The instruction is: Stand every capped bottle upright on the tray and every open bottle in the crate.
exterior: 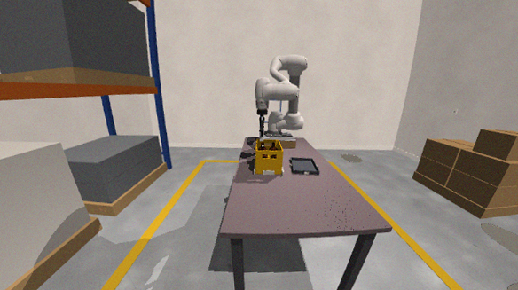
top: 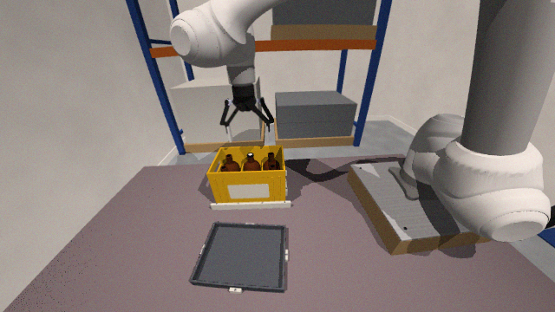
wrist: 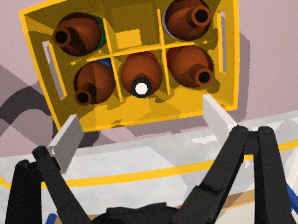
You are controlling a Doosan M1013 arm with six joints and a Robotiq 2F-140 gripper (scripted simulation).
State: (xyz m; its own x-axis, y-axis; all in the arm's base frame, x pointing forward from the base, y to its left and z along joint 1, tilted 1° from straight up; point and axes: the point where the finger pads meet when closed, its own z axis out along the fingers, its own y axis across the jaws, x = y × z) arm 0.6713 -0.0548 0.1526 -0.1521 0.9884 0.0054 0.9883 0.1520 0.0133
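My gripper is now 150 mm above the brown capped bottle and 10 mm to the right of it. Round my hand: yellow crate: 150 mm below, 50 mm to the left, 10 mm behind; dark grey tray: 330 mm to the left, 220 mm below, 50 mm behind.
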